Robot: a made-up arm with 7 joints. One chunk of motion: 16 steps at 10 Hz.
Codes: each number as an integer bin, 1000 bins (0 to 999) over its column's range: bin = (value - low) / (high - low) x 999, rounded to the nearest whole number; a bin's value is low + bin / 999 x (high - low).
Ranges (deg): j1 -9..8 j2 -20..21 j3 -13..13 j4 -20..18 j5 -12..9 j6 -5..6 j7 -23..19
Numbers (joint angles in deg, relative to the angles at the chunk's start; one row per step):
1: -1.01 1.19 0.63 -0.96 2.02 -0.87 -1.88
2: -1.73 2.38 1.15 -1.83 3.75 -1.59 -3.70
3: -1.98 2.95 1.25 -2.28 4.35 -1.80 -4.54
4: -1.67 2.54 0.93 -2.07 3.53 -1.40 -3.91
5: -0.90 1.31 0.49 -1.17 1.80 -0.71 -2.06
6: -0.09 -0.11 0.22 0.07 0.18 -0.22 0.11
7: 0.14 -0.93 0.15 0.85 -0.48 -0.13 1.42
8: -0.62 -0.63 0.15 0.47 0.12 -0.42 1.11
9: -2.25 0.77 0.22 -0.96 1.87 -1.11 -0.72
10: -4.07 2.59 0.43 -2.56 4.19 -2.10 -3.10
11: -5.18 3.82 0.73 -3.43 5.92 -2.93 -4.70
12: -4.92 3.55 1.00 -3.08 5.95 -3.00 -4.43
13: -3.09 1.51 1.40 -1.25 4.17 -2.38 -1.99
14: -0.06 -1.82 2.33 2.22 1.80 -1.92 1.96
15: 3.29 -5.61 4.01 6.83 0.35 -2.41 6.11
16: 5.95 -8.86 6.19 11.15 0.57 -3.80 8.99
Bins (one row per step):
1: 470 516 524 501 667 375 502
2: 427 545 544 478 749 310 459
3: 413 559 548 466 778 291 439
4: 431 549 535 471 739 327 454
5: 476 519 518 495 656 390 498
6: 524 485 508 528 579 434 550
7: 537 465 505 548 548 442 581
8: 492 472 505 538 577 416 573
9: 397 506 508 501 660 353 530
10: 290 550 516 458 770 263 473
11: 224 580 528 436 852 188 435
12: 240 574 538 445 854 182 442
13: 347 524 553 493 769 238 500
14: 525 443 589 584 656 280 594
15: 722 351 654 705 588 235 692
16: 879 271 737 819 598 109 761

